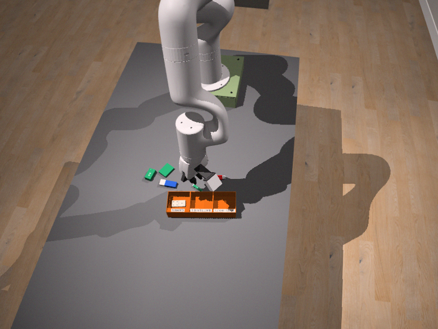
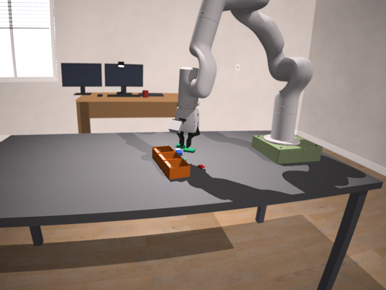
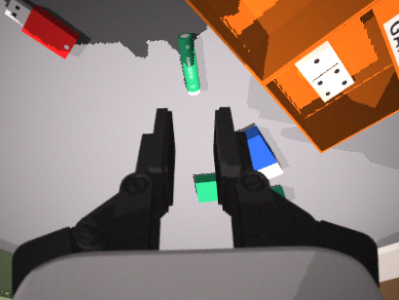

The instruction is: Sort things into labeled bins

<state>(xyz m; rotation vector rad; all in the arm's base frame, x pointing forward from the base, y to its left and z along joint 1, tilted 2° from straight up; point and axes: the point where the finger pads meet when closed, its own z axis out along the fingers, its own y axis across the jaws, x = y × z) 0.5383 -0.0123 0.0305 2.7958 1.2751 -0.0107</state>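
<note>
My gripper is now 90 mm above the green cylindrical battery. Round my hand: orange three-part bin (80 mm ahead, 20 mm to the left, 70 mm below); then white domino (70 mm ahead, 70 mm to the right, 80 mm below); then red USB stick (50 mm behind, 90 mm to the left, 90 mm below).
</note>
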